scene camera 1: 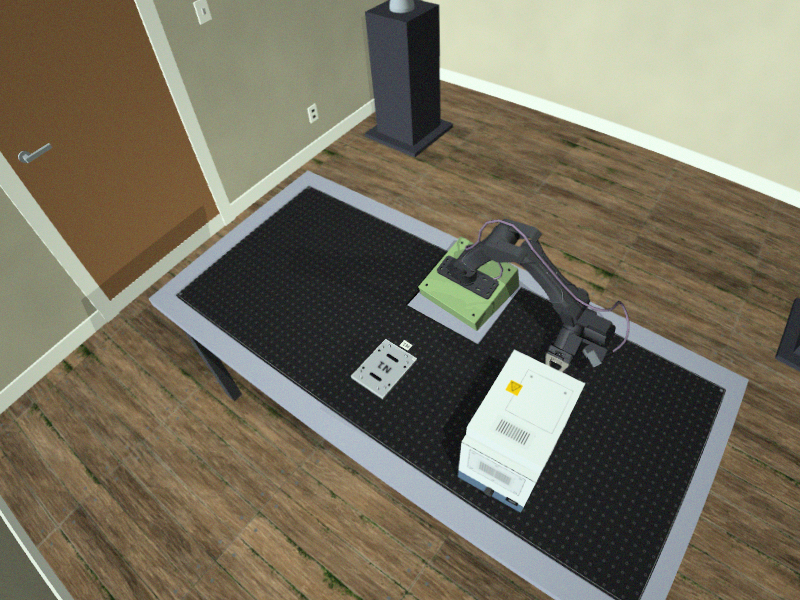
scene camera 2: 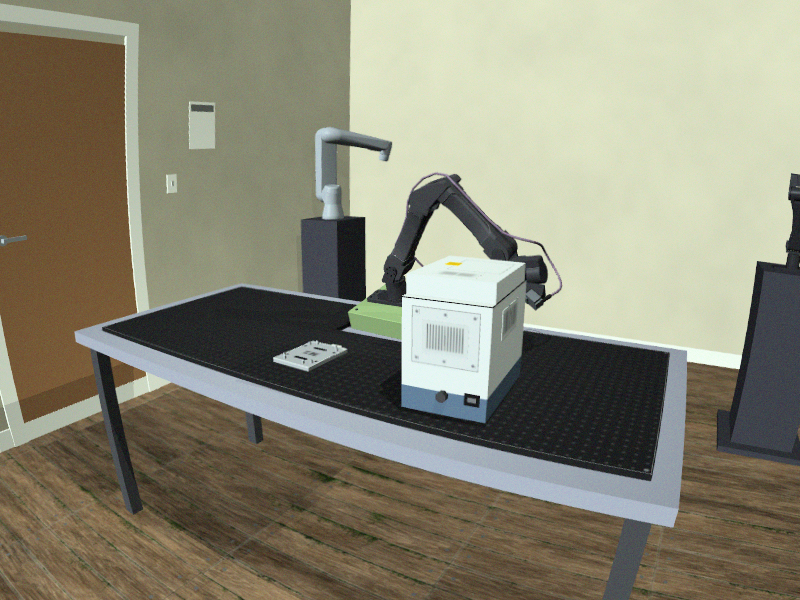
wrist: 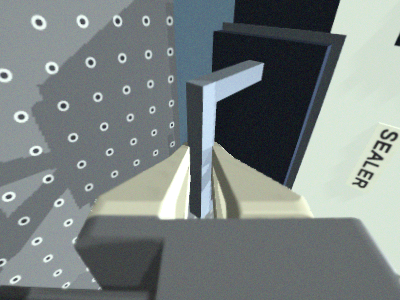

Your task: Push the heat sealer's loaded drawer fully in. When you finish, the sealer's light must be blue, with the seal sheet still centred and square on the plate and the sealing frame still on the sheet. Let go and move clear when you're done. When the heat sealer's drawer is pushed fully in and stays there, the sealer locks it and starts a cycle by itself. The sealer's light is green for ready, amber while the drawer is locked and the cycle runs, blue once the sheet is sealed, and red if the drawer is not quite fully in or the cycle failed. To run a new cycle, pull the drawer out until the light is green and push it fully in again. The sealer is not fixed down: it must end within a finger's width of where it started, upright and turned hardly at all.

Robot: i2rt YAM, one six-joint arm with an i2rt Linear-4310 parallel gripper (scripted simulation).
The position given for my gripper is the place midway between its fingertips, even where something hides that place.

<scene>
I see my gripper (wrist: 200, 150) and a white heat sealer (scene camera 2: 462, 318).
The white heat sealer is seen too in scene camera 1 (scene camera 1: 509, 440).
</scene>
